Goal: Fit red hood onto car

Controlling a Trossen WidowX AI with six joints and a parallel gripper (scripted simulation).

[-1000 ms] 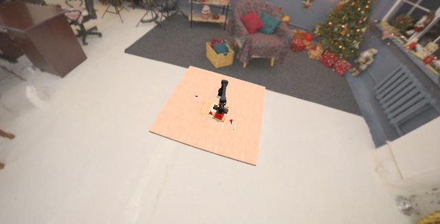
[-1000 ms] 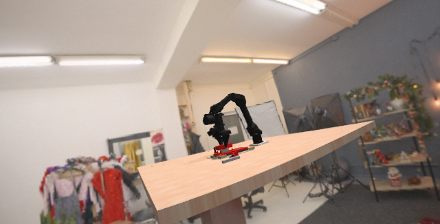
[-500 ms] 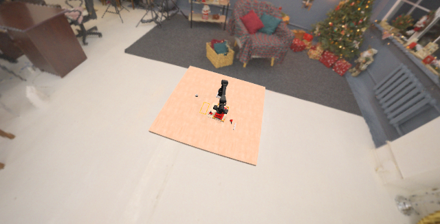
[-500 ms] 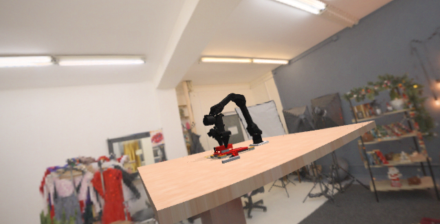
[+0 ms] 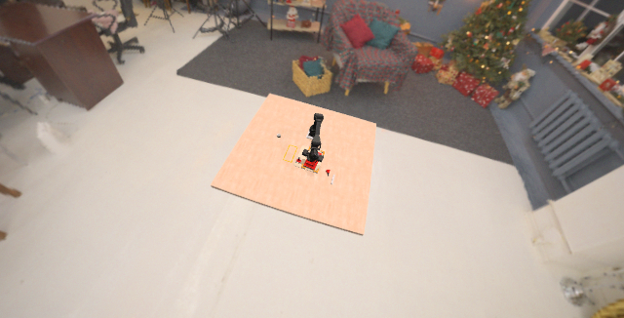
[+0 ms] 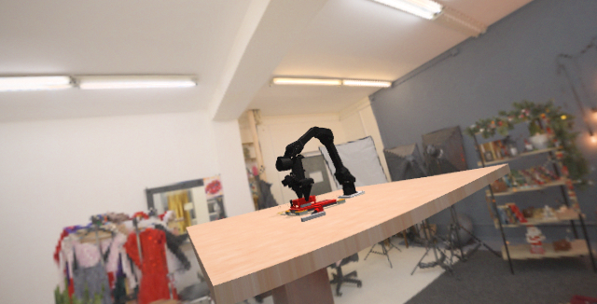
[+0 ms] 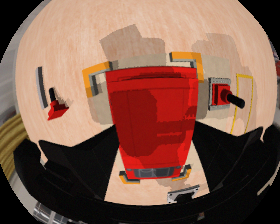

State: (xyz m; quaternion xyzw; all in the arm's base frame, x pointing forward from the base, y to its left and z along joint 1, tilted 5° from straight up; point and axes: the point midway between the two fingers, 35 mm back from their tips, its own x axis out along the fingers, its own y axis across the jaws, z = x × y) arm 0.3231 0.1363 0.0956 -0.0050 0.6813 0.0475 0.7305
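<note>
The red hood is 10 mm above my gripper tip. The rest, counted from my gripper tip: white piece 50 mm ahead, 240 mm to the left, 40 mm below.
</note>
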